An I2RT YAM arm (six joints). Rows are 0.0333 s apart.
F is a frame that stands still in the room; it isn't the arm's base.
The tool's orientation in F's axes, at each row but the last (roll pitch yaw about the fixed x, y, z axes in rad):
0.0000, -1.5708, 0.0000
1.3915, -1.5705, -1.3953
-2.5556, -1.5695, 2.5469
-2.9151, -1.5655, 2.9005
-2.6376, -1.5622, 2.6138
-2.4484, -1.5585, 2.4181
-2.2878, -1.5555, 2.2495
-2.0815, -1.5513, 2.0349
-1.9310, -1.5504, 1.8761
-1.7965, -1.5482, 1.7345
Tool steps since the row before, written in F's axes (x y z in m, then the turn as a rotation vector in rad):
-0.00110, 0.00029, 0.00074, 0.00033, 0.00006, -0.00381
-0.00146, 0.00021, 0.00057, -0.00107, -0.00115, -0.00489
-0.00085, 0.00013, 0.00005, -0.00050, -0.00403, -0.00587
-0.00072, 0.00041, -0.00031, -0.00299, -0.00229, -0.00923
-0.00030, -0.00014, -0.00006, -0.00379, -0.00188, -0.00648
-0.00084, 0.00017, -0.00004, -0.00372, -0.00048, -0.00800
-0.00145, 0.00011, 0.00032, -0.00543, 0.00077, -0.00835
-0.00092, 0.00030, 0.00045, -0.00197, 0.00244, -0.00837
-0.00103, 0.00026, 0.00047, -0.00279, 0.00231, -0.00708
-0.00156, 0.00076, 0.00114, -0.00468, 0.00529, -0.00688
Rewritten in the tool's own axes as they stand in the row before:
0.00074, 0.00029, 0.00110, -0.00381, 0.00006, -0.00033
0.00057, 0.00020, 0.00146, -0.00489, -0.00116, 0.00107
0.00005, 0.00012, 0.00085, -0.00587, -0.00403, 0.00047
-0.00031, 0.00040, 0.00073, -0.00922, -0.00232, 0.00300
-0.00006, -0.00015, 0.00030, -0.00646, -0.00194, 0.00379
-0.00003, 0.00014, 0.00085, -0.00797, -0.00053, 0.00378
0.00034, 0.00005, 0.00145, -0.00829, 0.00066, 0.00554
0.00046, 0.00025, 0.00093, -0.00831, 0.00249, 0.00216
0.00048, 0.00019, 0.00104, -0.00702, 0.00229, 0.00296
0.00116, 0.00064, 0.00160, -0.00674, 0.00514, 0.00503

